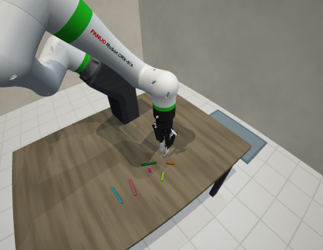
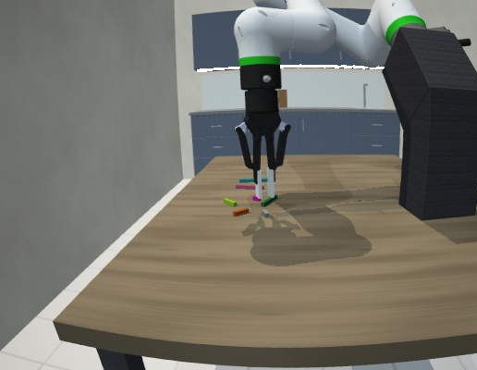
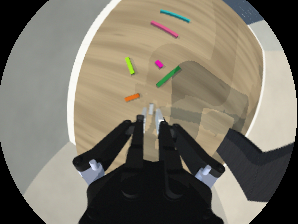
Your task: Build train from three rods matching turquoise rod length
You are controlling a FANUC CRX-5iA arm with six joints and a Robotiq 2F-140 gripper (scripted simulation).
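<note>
My gripper is now 7 cm above the grey rod. From my hand the other things lie so: magenta rod: 12 cm to the right, 7 cm below, 4 cm ahead; green rod: 10 cm to the right, 7 cm below; orange rod: 7 cm below, 6 cm ahead.
</note>
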